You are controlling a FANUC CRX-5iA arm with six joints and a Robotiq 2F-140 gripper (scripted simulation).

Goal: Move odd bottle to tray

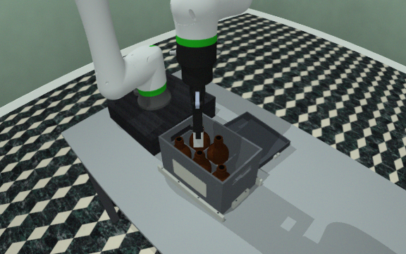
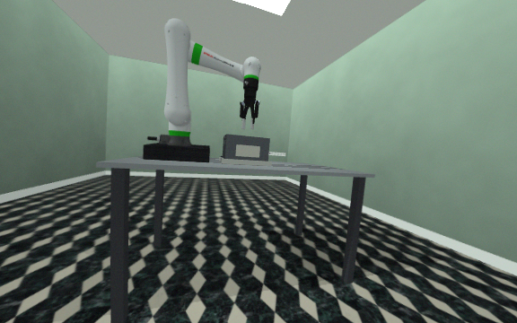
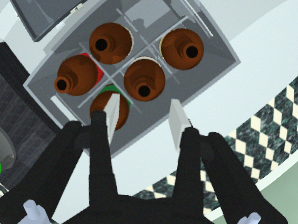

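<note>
My gripper is now 170 mm above the brown bottle. Round my hand: glass bottle 170 mm below, 100 mm behind, 70 mm to the left; then crate 170 mm below, 40 mm to the left, 10 mm behind; then dark grey tray 300 mm to the left, 240 mm below, 60 mm behind.
</note>
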